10 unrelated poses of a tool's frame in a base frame.
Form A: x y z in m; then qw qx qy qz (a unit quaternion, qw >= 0).
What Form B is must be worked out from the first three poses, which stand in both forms.
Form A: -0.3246 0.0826 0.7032 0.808 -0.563 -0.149 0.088
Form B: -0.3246 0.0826 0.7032 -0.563 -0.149 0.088 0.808
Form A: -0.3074 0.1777 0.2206 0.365 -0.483 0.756 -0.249
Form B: -0.3074 0.1777 0.2206 -0.483 0.756 -0.249 0.365
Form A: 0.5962 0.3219 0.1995 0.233 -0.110 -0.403 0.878
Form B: 0.5962 0.3219 0.1995 -0.110 -0.403 0.878 0.233
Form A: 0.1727 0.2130 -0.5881 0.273 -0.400 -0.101 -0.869
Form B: 0.1727 0.2130 -0.5881 -0.400 -0.101 -0.869 0.273
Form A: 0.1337 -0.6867 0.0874 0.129 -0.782 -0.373 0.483
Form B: 0.1337 -0.6867 0.0874 -0.782 -0.373 0.483 0.129
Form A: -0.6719 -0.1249 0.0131 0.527 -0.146 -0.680 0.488
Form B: -0.6719 -0.1249 0.0131 -0.146 -0.680 0.488 0.527
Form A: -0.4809 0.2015 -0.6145 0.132 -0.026 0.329 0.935
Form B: -0.4809 0.2015 -0.6145 -0.026 0.329 0.935 0.132
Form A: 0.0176 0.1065 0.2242 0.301 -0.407 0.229 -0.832
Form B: 0.0176 0.1065 0.2242 -0.407 0.229 -0.832 0.301
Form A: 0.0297 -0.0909 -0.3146 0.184 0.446 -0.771 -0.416
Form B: 0.0297 -0.0909 -0.3146 0.446 -0.771 -0.416 0.184
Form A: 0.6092 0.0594 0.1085 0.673 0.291 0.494 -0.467
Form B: 0.6092 0.0594 0.1085 0.291 0.494 -0.467 0.673
